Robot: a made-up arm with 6 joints. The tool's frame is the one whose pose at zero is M.
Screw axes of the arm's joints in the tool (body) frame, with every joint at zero. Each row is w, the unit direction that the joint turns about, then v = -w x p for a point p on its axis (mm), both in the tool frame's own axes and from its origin. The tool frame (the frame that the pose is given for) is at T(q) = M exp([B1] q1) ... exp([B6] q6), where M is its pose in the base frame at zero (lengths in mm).
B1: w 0 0 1 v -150.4 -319 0
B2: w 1 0 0 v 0 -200.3 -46
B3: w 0 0 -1 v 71.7 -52 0
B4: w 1 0 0 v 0 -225.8 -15.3
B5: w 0 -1 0 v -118 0 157.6
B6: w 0 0 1 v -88.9 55.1 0
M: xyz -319 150.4 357.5 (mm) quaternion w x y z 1 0 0 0
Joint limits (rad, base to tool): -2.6..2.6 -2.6..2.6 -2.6..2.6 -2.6..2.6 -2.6..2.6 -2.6..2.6
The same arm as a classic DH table. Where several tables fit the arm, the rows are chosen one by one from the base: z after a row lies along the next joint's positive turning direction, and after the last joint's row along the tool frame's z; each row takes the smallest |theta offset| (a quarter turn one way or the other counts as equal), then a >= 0, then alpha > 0; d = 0 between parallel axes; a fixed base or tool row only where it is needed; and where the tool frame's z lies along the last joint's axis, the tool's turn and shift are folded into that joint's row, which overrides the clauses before.
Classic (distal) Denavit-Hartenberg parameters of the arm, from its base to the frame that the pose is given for. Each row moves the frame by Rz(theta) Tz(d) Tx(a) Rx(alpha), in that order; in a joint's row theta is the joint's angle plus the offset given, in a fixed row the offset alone. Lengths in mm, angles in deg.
joint 1: a 196.4; alpha 90; d 157.2; theta offset 90
joint 2: a -117.7; alpha 90; d -371; theta offset 0
joint 3: a 87; alpha -90; d 25.5; theta offset 0
joint 4: a 107.8; alpha -90; d -105.6; theta offset 90
joint 5: a 102.5; alpha -90; d 104.2; theta offset -90
joint 6: a 104.6; alpha 0; d 0; theta offset 58.21
tool (fixed): a 0; alpha 0; d 118; theta offset -58.21
Joint limits (deg, base to tool): -148.97..148.97 -148.97..148.97 -148.97..148.97 -148.97..148.97 -148.97..148.97 -148.97..148.97

